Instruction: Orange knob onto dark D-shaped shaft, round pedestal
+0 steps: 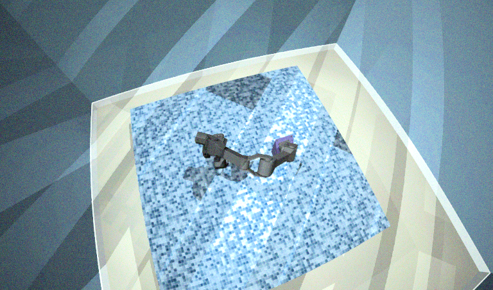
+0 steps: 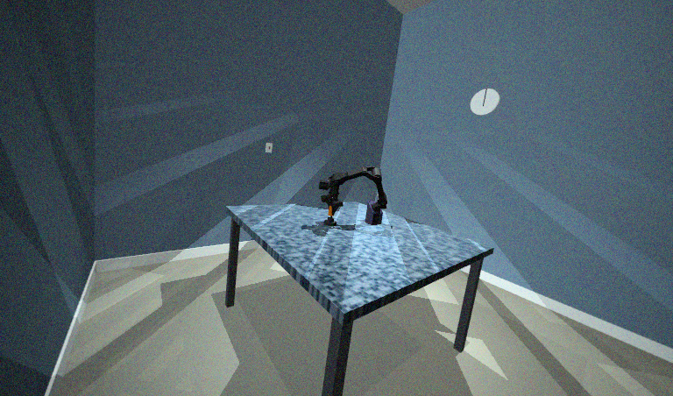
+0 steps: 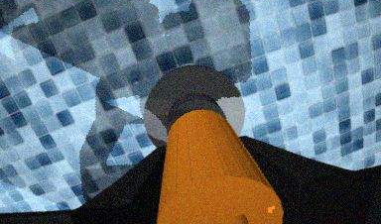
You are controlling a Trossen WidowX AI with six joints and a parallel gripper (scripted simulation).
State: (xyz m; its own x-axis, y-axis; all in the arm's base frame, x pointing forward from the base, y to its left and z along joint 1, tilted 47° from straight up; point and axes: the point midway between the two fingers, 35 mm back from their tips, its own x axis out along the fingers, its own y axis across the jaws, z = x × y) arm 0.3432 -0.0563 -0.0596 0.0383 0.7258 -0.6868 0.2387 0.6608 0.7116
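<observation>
The orange knob lies 20 mm above my gripper tip. Round my gripper tip: pedestal: 40 mm below.
</observation>
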